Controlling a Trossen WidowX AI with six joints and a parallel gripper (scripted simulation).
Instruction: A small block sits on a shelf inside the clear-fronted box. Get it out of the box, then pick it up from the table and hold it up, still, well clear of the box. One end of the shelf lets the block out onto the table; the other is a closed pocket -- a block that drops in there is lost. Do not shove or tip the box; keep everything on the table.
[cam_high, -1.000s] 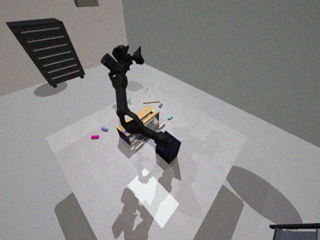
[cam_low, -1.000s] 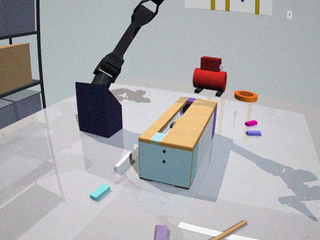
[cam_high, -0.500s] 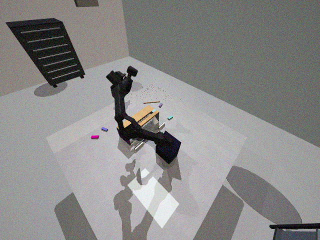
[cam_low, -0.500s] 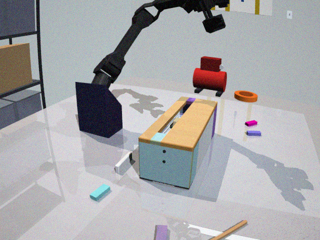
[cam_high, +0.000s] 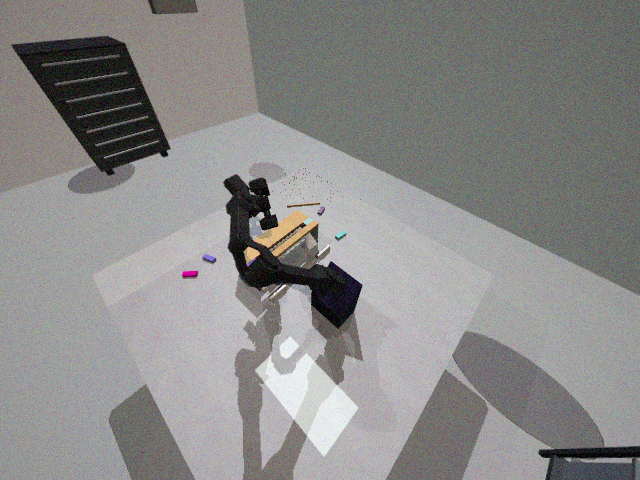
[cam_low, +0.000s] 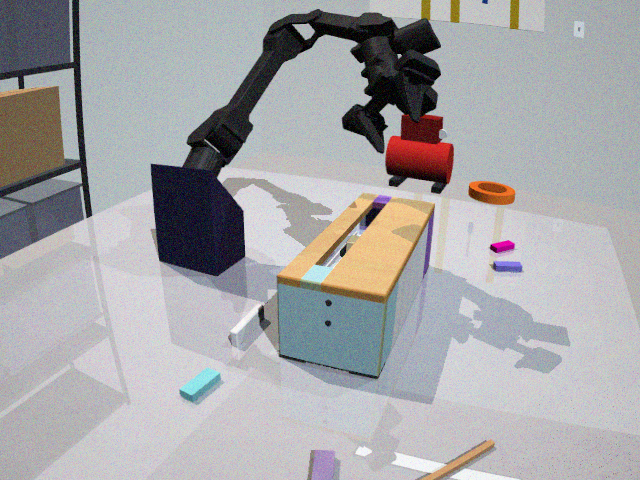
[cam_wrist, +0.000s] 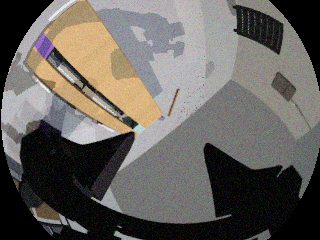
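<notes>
My gripper tip is now 20 cm above the tan block, 6 cm past it and 4 cm to the right of it. Round my gripper tip: purple brick 28 cm below, 25 cm to the left, 20 cm ahead; then box 22 cm below, 7 cm behind, 1 cm to the left; then cyan block 29 cm to the right, 28 cm below, 17 cm behind.
</notes>
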